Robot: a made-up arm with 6 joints. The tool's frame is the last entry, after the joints. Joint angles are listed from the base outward.
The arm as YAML. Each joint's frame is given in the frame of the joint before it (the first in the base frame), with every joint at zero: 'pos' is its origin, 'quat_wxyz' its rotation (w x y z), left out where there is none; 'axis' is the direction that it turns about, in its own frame. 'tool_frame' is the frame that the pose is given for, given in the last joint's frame.
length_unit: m
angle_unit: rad
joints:
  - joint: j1
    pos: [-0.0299, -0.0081, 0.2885]
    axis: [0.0, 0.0, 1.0]
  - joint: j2
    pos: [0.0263, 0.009, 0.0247]
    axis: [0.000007, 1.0, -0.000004]
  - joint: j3
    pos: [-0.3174, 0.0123, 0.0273]
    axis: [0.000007, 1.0, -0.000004]
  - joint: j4
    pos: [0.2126, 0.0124, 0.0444]
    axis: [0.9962, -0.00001, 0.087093]
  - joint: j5
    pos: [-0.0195, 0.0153, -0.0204]
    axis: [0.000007, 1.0, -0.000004]
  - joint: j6
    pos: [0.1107, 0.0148, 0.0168]
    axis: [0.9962, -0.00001, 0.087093]
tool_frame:
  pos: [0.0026, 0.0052, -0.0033]
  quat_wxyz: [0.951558, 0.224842, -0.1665, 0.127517]
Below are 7 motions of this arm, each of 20 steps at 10 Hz.
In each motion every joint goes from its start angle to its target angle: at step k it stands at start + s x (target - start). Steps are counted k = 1, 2, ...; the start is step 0. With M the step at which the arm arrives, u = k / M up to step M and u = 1 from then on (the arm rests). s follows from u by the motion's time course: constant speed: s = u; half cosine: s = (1 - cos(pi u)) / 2; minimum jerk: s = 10 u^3 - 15 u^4 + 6 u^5.
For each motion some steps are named. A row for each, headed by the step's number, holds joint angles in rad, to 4 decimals.
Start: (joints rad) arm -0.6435 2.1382 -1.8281 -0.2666 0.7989 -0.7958
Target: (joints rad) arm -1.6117 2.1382 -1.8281 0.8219 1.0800 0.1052
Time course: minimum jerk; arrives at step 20
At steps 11, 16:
11: -1.2178 2.1382 -1.8281 0.3790 0.9656 -0.2614
16: -1.5556 2.1382 -1.8281 0.7589 1.0637 0.0530

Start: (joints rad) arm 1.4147 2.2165 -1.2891 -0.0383 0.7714 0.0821
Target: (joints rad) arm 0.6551 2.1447 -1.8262 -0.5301 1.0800 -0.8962
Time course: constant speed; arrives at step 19
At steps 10, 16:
10: 1.0149 2.1787 -1.5718 -0.2971 0.9338 -0.4328
16: 0.7750 2.1560 -1.7414 -0.4524 1.0313 -0.7417

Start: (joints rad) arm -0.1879 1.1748 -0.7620 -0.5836 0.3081 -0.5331
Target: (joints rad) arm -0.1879 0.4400 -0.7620 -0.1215 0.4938 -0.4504
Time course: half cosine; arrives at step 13
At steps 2, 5, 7, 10, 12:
2: -0.1879 1.1327 -0.7620 -0.5571 0.3187 -0.5284
5: -0.1879 0.9377 -0.7620 -0.4345 0.3680 -0.5064
7: -0.1879 0.7631 -0.7620 -0.3247 0.4121 -0.4868
10: -0.1879 0.5324 -0.7620 -0.1796 0.4704 -0.4608
12: -0.1879 0.4507 -0.7620 -0.1282 0.4911 -0.4516

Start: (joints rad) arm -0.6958 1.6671 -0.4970 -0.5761 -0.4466 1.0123
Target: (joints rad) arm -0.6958 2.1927 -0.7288 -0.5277 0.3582 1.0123
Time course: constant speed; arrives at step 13
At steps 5, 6, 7, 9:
5: -0.6958 1.8693 -0.5862 -0.5575 -0.1371 1.0123
6: -0.6958 1.9097 -0.6040 -0.5538 -0.0752 1.0123
7: -0.6958 1.9501 -0.6218 -0.5500 -0.0132 1.0123
9: -0.6958 2.0310 -0.6575 -0.5426 0.1106 1.0123

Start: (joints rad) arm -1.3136 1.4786 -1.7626 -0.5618 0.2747 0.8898
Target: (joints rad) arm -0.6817 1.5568 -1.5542 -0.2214 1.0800 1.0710
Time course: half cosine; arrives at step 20
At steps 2, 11, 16, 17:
2: -1.2981 1.4805 -1.7575 -0.5535 0.2944 0.8942
11: -0.9482 1.5238 -1.6421 -0.3650 0.7403 0.9946
16: -0.7420 1.5493 -1.5741 -0.2539 1.0031 1.0537
17: -0.7161 1.5525 -1.5656 -0.2400 1.0361 1.0611

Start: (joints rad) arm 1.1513 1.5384 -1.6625 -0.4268 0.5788 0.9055
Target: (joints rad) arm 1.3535 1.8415 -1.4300 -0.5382 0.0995 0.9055
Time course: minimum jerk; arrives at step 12
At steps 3, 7, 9, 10, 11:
3: 1.1722 1.5698 -1.6384 -0.4383 0.5292 0.9055
7: 1.2834 1.7364 -1.5106 -0.4996 0.2656 0.9055
9: 1.3326 1.8101 -1.4541 -0.5267 0.1491 0.9055
10: 1.3463 1.8307 -1.4383 -0.5342 0.1165 0.9055
11: 1.3525 1.8400 -1.4312 -0.5376 0.1019 0.9055

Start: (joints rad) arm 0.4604 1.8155 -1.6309 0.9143 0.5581 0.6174
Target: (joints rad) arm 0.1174 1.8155 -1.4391 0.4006 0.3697 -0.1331
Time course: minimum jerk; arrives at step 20
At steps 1, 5, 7, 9, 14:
1: 0.4600 1.8155 -1.6307 0.9137 0.5579 0.6165
5: 0.4249 1.8155 -1.6110 0.8611 0.5386 0.5397
7: 0.3797 1.8155 -1.5858 0.7935 0.5138 0.4409
9: 0.3208 1.8155 -1.5529 0.7053 0.4814 0.3120
14: 0.1733 1.8155 -1.4704 0.4844 0.4004 -0.0107

